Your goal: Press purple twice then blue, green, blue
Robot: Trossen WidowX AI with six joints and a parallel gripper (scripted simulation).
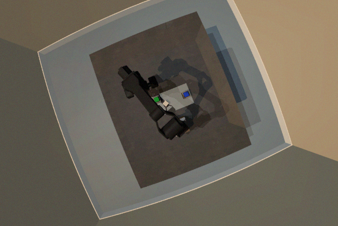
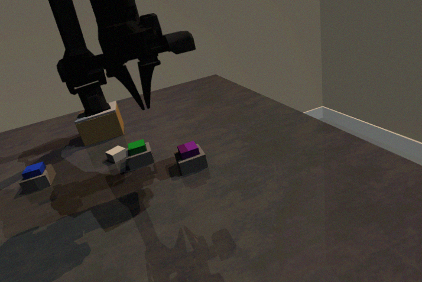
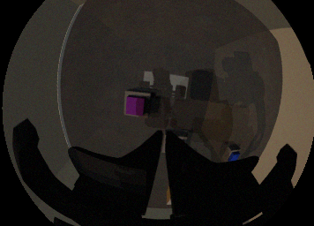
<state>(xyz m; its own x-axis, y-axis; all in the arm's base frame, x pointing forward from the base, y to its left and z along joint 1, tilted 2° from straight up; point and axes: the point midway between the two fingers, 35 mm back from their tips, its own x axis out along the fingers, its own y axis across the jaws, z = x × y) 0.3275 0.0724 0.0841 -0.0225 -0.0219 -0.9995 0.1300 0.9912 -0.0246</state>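
Right now the blue button is 220 mm to the right of my gripper tip, 160 mm behind it and 100 mm below it. Also, from my gripper tip: purple button (90 mm below, 50 mm to the left); small white block (140 mm behind, 120 mm below, 60 mm to the right); green button (100 mm below, 90 mm behind, 20 mm to the right).
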